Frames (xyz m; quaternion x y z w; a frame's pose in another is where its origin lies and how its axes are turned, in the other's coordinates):
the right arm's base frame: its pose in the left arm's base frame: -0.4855 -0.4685 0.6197 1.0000 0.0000 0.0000 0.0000
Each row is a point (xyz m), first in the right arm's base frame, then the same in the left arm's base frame.
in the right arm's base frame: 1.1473 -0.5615 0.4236
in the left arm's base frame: 0.6618 0.0930 0.1961
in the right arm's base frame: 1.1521 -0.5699 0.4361
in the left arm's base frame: 0.6666 0.1014 0.1836
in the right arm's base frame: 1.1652 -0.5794 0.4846
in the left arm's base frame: 0.6797 0.1109 0.1351
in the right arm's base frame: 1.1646 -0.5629 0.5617
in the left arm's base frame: 0.6791 0.0944 0.0580
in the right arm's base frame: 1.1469 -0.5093 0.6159
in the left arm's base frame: 0.6614 0.0408 0.0038
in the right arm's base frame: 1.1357 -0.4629 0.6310
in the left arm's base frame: 0.6502 -0.0056 -0.0113
